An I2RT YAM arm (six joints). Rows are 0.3 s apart.
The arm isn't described. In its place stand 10 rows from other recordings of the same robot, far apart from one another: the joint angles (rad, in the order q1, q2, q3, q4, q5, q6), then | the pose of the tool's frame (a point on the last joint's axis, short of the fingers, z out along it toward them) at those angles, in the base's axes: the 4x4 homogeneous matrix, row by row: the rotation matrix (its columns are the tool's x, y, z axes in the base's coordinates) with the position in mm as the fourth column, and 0 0 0 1 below.
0.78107, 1.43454, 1.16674, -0.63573, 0.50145, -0.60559 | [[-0.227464, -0.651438, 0.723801, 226.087], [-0.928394, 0.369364, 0.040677, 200.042], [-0.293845, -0.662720, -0.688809, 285.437], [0, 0, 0, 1]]
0.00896, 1.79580, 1.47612, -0.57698, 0.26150, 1.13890 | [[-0.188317, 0.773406, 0.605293, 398.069], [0.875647, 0.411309, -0.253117, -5.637], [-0.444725, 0.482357, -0.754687, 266.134], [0, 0, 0, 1]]
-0.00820, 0.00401, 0.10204, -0.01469, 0.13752, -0.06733 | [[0.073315, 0.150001, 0.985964, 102.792], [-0.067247, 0.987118, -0.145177, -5.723], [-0.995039, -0.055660, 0.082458, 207.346], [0, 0, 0, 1]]
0.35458, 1.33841, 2.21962, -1.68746, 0.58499, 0.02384 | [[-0.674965, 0.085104, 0.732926, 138.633], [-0.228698, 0.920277, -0.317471, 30.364], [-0.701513, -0.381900, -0.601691, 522.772], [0, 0, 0, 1]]
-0.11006, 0.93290, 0.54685, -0.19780, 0.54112, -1.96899 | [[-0.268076, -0.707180, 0.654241, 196.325], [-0.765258, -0.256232, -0.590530, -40.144], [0.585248, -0.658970, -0.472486, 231.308], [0, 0, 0, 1]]
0.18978, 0.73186, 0.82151, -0.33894, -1.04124, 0.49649 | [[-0.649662, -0.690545, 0.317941, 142.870], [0.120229, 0.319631, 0.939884, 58.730], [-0.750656, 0.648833, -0.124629, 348.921], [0, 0, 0, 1]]
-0.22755, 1.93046, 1.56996, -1.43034, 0.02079, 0.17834 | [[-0.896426, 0.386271, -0.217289, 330.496], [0.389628, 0.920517, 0.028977, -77.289], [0.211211, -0.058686, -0.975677, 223.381], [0, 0, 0, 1]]
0.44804, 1.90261, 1.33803, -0.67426, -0.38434, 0.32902 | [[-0.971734, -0.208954, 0.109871, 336.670], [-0.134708, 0.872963, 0.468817, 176.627], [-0.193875, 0.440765, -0.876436, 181.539], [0, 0, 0, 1]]
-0.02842, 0.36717, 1.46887, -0.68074, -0.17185, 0.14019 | [[0.386577, -0.183836, 0.903749, -69.411], [0.126739, 0.981224, 0.145383, 8.064], [-0.913507, 0.058339, 0.402618, 498.501], [0, 0, 0, 1]]
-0.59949, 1.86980, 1.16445, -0.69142, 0.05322, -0.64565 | [[-0.993070, -0.033204, 0.112740, 281.437], [-0.049120, 0.988722, -0.141475, -194.624], [-0.106771, -0.146032, -0.983501, 144.743], [0, 0, 0, 1]]
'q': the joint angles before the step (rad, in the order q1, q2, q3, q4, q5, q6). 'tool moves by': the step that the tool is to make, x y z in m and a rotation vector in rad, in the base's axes. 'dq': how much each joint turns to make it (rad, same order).
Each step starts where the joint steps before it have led.
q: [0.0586 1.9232 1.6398 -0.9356 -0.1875 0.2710]
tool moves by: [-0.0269 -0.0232 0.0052 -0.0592 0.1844 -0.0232]
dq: [-0.0538 -0.0315 0.0003 -0.2252 0.0439 -0.0434]
